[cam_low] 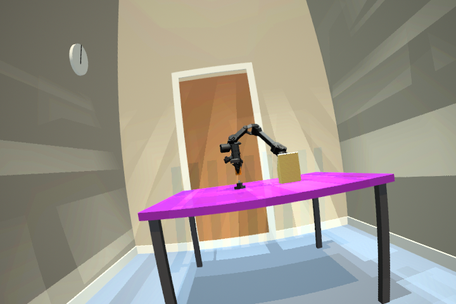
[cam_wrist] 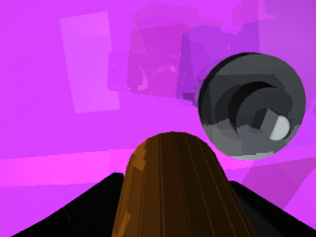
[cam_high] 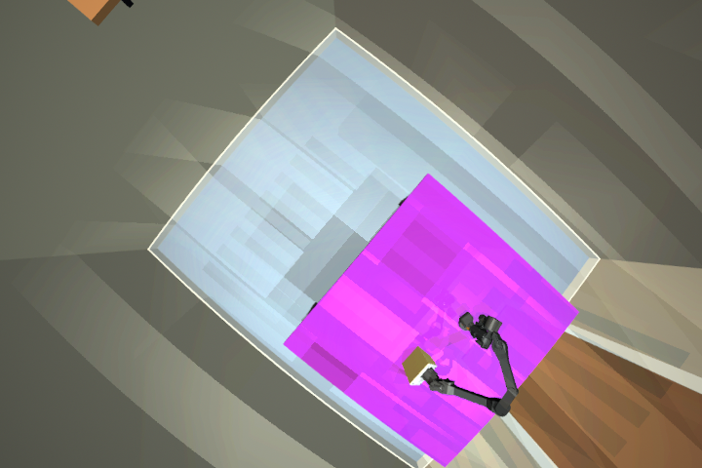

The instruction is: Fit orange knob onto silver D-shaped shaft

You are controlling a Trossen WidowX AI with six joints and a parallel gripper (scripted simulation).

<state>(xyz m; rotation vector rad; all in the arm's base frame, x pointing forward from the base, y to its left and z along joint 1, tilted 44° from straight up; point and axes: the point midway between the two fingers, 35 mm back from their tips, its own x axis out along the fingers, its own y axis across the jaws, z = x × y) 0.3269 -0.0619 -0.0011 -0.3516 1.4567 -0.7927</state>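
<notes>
My gripper tip is 80 mm above the round pedestal, 70 mm to the left of it and 10 mm past it. From my gripper tip the other things lie so: orange knob 30 mm above.
</notes>
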